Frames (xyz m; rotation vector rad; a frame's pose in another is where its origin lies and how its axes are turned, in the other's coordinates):
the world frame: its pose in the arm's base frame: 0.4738 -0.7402 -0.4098 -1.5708 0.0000 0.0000
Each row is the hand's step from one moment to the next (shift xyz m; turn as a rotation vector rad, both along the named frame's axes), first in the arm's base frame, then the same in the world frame.
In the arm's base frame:
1: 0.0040 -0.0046 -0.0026 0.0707 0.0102 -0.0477
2: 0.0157 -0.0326 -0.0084 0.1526 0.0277 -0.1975
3: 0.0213 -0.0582 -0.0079 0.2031 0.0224 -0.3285
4: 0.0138 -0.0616 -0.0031 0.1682 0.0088 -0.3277
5: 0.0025 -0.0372 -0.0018 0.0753 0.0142 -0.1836
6: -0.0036 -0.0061 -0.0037 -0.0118 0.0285 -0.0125
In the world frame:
1: 0.0040 0.0026 -0.0046 0.0707 0.0477 0.0102
2: 0.0157 0.0084 -0.0326 0.1526 0.1975 0.0277
3: 0.0213 0.0079 -0.0582 0.2031 0.3285 0.0224
4: 0.0138 0.0031 -0.0616 0.1682 0.3277 0.0088
5: 0.0025 0.0018 -0.0372 0.0753 0.1836 0.0142
6: -0.0036 0.0037 -0.0061 -0.0118 0.0125 0.0285

